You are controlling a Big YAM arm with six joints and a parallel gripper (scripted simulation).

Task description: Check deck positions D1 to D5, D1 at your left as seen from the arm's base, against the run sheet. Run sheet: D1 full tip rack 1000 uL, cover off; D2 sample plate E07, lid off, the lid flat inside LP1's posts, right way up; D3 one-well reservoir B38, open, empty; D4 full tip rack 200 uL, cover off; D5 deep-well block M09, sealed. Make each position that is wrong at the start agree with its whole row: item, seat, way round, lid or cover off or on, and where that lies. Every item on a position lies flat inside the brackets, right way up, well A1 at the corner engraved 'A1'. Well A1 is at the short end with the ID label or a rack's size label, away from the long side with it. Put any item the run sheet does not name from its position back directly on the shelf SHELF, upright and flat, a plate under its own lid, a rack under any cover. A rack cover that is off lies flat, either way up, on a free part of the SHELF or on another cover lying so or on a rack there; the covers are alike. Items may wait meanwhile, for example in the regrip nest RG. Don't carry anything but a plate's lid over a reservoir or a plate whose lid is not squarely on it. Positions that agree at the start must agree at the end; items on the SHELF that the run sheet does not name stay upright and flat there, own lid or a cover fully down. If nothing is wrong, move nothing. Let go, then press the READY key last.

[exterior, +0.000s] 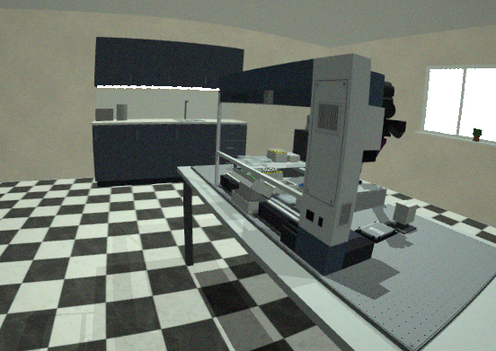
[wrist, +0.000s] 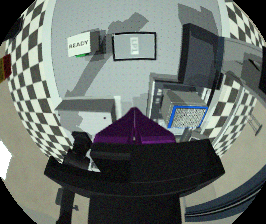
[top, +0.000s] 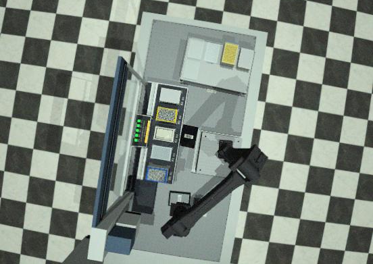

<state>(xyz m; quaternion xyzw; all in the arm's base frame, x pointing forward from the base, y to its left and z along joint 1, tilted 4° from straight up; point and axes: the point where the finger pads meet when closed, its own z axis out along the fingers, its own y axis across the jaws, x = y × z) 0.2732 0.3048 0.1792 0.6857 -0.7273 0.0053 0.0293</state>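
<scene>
Now: the ready key 190 mm below my hand, 140 mm behind it and 70 mm to the left of it. From my hand the other things lie so: flat lid (260 mm below, 80 mm to the left, 10 mm ahead); blue-framed tip rack (150 mm below, 150 mm ahead, 120 mm to the right); gantry housing (340 mm ahead, 90 mm to the left).
</scene>
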